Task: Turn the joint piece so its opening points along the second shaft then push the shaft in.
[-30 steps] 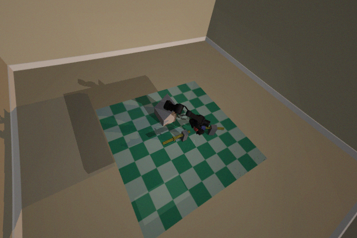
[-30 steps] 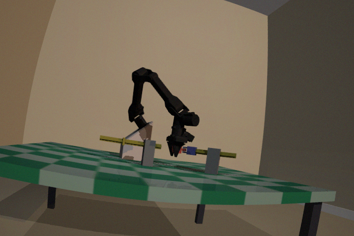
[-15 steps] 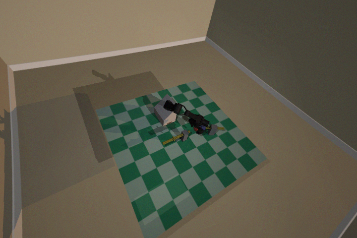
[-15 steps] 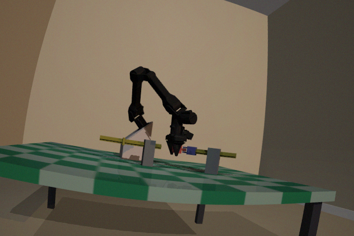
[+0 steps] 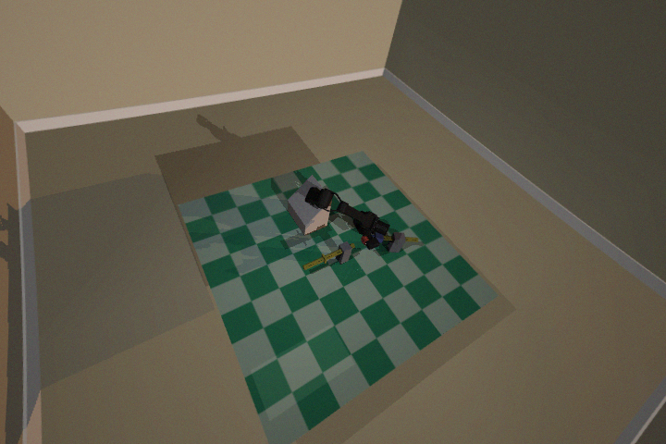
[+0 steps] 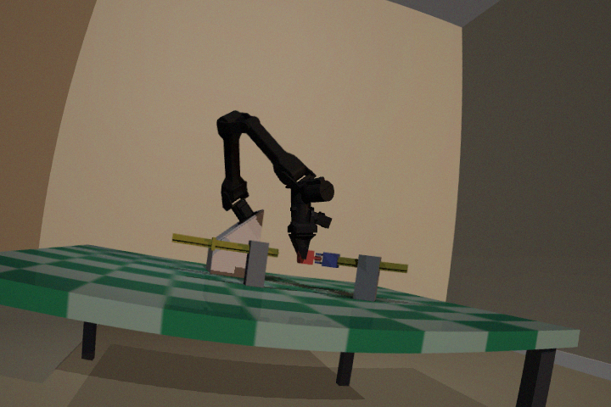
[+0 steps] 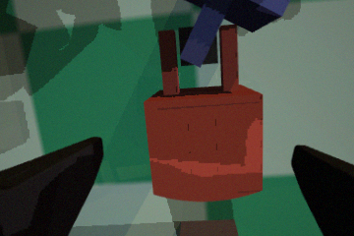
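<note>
The red joint piece lies 1 cm to the left of my gripper tip and 1 cm above it.
</note>
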